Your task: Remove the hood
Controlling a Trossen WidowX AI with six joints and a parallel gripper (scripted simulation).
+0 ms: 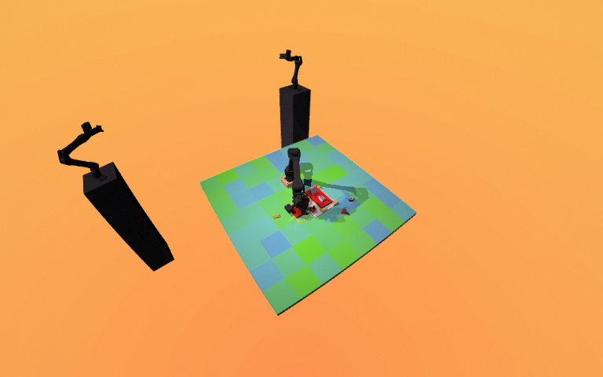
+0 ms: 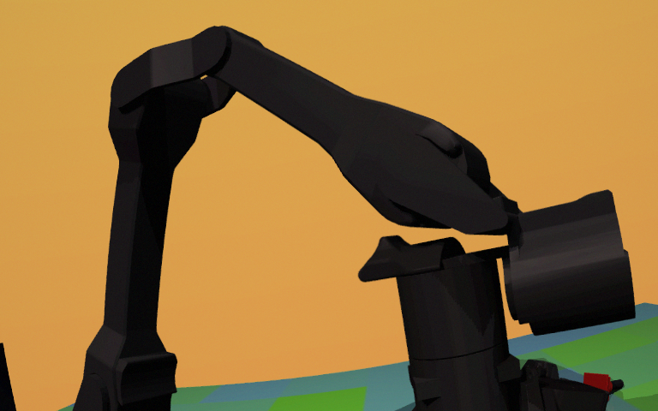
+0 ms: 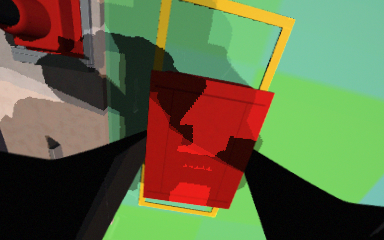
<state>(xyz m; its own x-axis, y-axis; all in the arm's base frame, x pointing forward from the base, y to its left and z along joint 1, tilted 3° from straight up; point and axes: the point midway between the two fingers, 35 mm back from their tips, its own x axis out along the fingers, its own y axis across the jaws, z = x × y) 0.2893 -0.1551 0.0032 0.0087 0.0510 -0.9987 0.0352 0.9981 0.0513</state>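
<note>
Right now my gripper tip is right at the red hood. Also, from my gripper tip: grey wheel 170 mm ahead, 410 mm to the left; then tan block 60 mm behind, 140 mm to the right, 10 mm below.
</note>
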